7 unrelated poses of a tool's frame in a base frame.
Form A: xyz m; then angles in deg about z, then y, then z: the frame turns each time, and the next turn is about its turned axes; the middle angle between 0 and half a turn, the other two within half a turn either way.
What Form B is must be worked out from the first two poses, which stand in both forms.
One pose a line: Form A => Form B
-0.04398 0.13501 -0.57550 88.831 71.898 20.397 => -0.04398 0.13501 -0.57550 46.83 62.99 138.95
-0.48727 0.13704 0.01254 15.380 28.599 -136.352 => -0.48727 0.13704 0.01254 -20.62 -20.27 -117.25
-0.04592 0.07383 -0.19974 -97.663 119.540 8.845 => -0.04592 0.07383 -0.19974 164.82 59.28 64.82
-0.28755 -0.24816 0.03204 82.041 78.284 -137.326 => -0.28755 -0.24816 0.03204 -72.99 -46.05 -20.38
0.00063 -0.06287 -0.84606 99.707 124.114 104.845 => 0.00063 -0.06287 -0.84606 125.02 -12.25 -178.75
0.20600 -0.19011 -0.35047 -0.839 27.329 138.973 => 0.20600 -0.19011 -0.35047 18.74 -20.26 134.76
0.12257 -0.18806 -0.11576 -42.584 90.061 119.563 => 0.12257 -0.18806 -0.11576 90.07 -29.56 47.38
